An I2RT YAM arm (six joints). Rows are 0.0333 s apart.
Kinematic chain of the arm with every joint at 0, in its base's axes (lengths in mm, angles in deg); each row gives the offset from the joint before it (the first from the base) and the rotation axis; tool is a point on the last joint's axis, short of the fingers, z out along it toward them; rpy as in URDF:
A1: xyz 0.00 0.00 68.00 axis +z
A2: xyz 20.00 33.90 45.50 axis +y
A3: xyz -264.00 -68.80 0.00 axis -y
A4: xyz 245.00 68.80 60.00 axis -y
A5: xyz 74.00 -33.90 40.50 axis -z
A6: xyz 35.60 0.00 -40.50 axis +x
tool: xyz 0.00 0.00 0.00 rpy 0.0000 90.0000 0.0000
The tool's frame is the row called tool.
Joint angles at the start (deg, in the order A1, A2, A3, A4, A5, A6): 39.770 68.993 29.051 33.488 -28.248 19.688
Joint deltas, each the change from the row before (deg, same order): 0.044 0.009 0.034 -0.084 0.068 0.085; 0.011 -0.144 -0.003 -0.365 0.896 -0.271; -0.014 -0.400 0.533 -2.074 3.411 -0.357; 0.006 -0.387 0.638 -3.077 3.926 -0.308
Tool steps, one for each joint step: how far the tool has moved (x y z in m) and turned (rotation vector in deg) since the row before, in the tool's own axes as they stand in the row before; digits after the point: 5 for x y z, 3 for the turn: 0.00002 0.00010 0.00015 0.041 0.043 0.109; 0.00002 -0.00036 -0.00032 0.900 -0.110 -0.168; -0.00152 -0.00161 -0.00038 3.572 -0.163 0.137; -0.00036 -0.00229 -0.00037 4.326 0.525 0.457
